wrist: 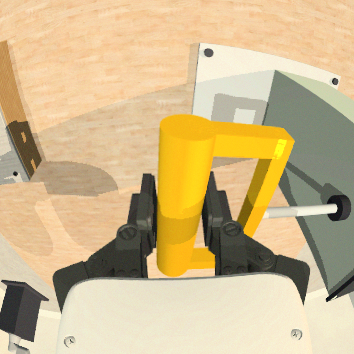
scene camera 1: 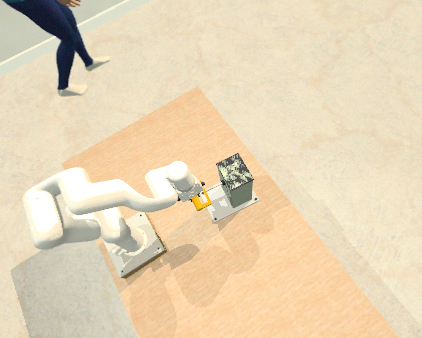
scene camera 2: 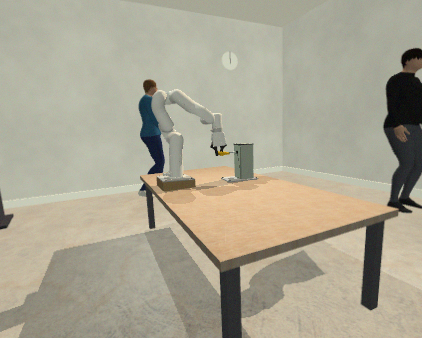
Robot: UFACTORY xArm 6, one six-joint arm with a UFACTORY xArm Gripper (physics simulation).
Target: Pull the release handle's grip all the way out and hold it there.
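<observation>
The release handle's yellow grip (scene camera 1: 202,205) (scene camera 2: 224,153) (wrist: 184,170) is a thick round bar with a rectangular frame behind it. A pale rod (wrist: 300,211) joins the frame to a black collar on the side of the grey-green housing (scene camera 1: 240,194) (scene camera 2: 245,161) (wrist: 320,135). A length of the rod shows between frame and housing. My gripper (scene camera 2: 218,150) (wrist: 178,188) is shut on the grip's round bar, one black finger on each side. The grip is held above the table, apart from the housing. In scene camera 1 the arm's wrist hides most of the fingers.
The housing stands on a white base plate (scene camera 1: 220,212) (wrist: 220,65) bolted to the wooden table (scene camera 1: 260,280) (scene camera 2: 280,215). The arm's own base (scene camera 1: 145,255) (scene camera 2: 176,183) is on the near side. One person (scene camera 1: 65,45) (scene camera 2: 149,115) stands behind the arm, another (scene camera 2: 407,110) at the right.
</observation>
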